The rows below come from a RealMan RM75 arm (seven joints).
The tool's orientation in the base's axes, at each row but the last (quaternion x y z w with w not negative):
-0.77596, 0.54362, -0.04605, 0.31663
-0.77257, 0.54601, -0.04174, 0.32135
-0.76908, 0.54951, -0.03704, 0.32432
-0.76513, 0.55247, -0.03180, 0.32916
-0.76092, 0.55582, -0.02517, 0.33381
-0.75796, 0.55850, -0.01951, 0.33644
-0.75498, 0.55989, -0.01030, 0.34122
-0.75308, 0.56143, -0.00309, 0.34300
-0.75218, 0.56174, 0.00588, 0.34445
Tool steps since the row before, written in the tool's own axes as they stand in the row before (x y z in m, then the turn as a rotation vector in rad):
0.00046, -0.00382, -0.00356, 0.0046, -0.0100, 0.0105
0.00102, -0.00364, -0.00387, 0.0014, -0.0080, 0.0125
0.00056, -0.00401, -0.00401, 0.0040, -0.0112, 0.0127
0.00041, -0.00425, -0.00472, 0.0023, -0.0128, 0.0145
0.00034, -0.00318, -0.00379, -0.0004, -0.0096, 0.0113
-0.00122, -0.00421, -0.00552, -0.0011, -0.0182, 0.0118
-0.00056, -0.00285, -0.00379, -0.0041, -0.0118, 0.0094
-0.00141, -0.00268, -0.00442, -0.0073, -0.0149, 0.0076
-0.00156, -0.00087, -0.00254, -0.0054, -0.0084, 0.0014
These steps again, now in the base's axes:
0.00182, -0.00118, 0.00477, 0.0144, 0.0027, -0.0042
0.00177, -0.00192, 0.00474, 0.0123, 0.0060, -0.0059
0.00186, -0.00158, 0.00515, 0.0160, 0.0044, -0.0051
0.00172, -0.00183, 0.00585, 0.0174, 0.0070, -0.0052
0.00121, -0.00161, 0.00453, 0.0124, 0.0073, -0.0035
0.00081, -0.00102, 0.00693, 0.0195, 0.0094, 0.0009
0.00067, -0.00103, 0.00461, 0.0121, 0.0099, 0.0005
0.00002, -0.00071, 0.00531, 0.0128, 0.0121, 0.0047
-0.00080, 0.00009, 0.00300, 0.0057, 0.0064, 0.0054

